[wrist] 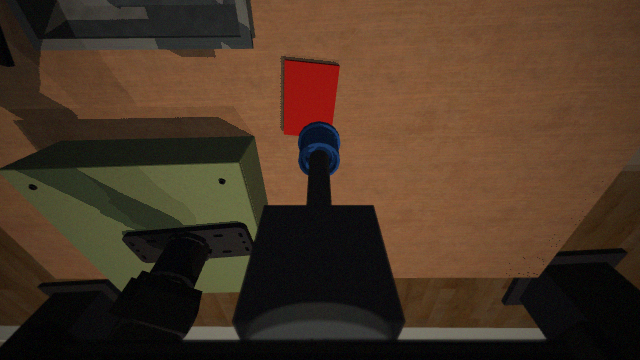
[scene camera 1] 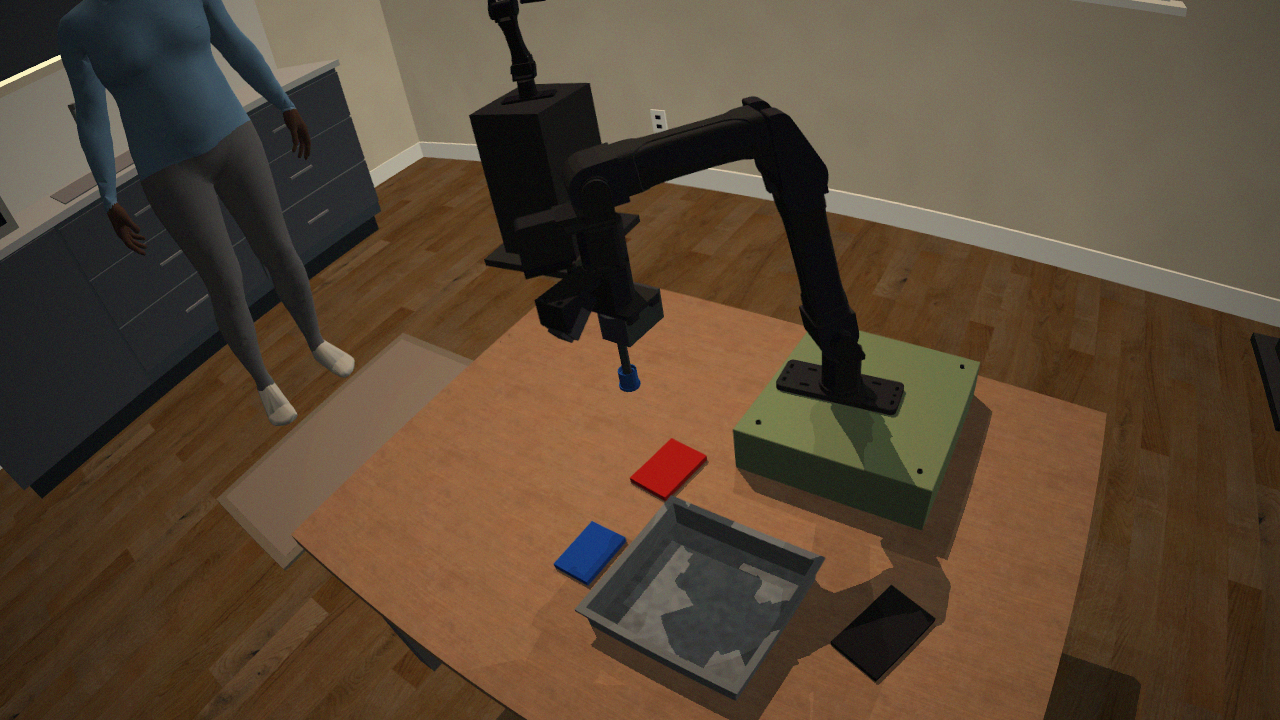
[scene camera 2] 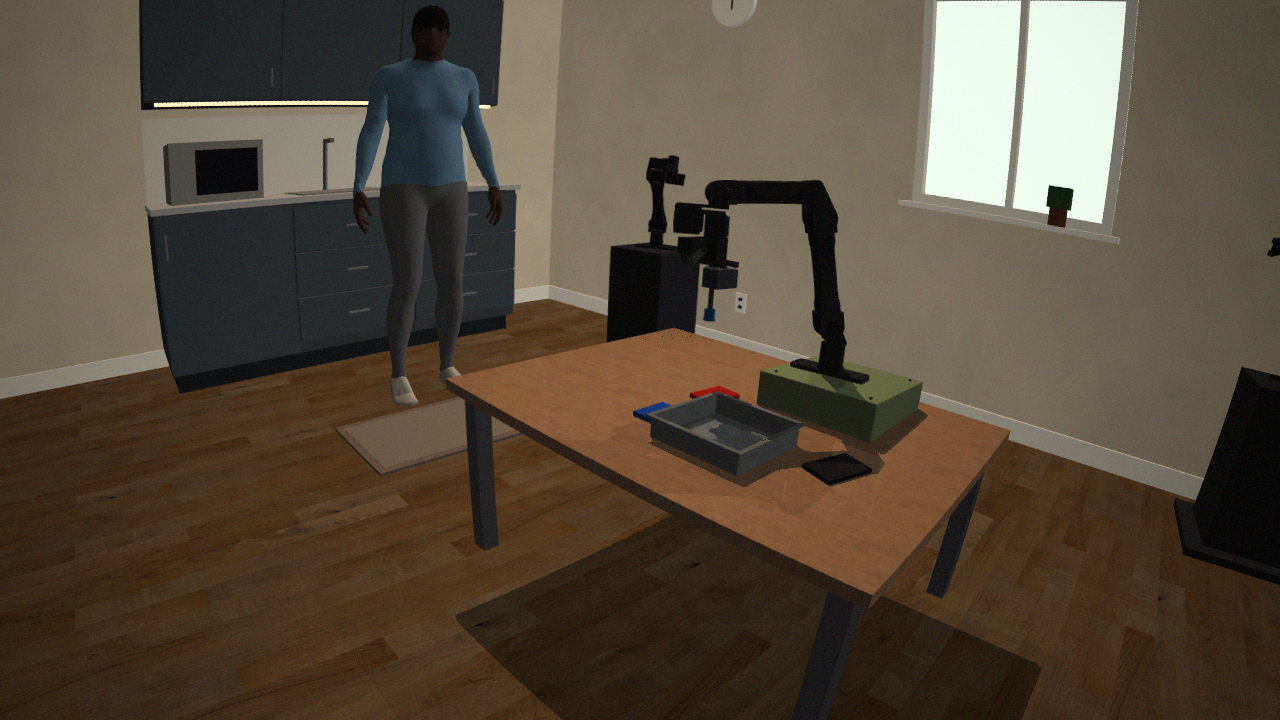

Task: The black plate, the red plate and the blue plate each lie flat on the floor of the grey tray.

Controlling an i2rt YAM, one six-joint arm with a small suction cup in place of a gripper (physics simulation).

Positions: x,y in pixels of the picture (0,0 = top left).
Scene:
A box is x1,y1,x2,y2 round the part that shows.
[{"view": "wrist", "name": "suction cup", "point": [316,133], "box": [7,121,627,359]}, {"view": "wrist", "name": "grey tray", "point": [45,32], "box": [5,0,254,50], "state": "on the table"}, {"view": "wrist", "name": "red plate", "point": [310,88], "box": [284,59,339,135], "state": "on the table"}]

